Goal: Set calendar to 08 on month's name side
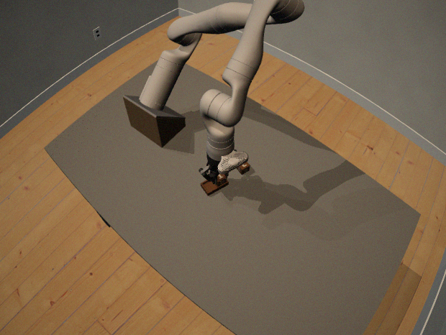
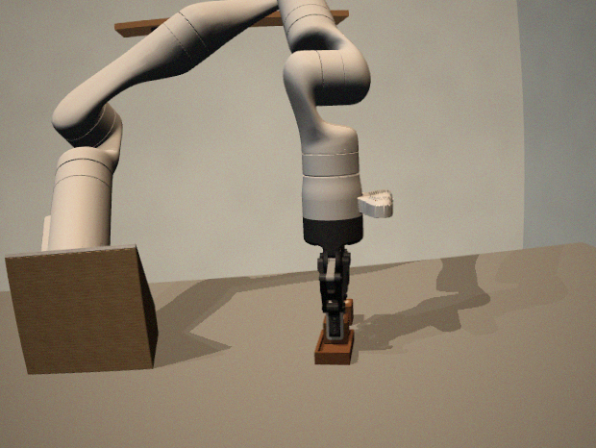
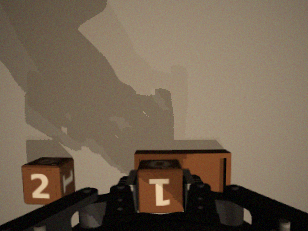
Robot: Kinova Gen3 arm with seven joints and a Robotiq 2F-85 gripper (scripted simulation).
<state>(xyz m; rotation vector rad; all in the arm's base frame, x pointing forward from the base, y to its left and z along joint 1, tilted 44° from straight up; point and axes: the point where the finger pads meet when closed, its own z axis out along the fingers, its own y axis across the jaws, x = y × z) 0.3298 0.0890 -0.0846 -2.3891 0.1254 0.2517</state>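
The brown tray lies 3 cm below my hand and 2 cm to the right of it. Also, from my hand: brown cube (9 cm to the left, 2 cm below, 2 cm ahead).
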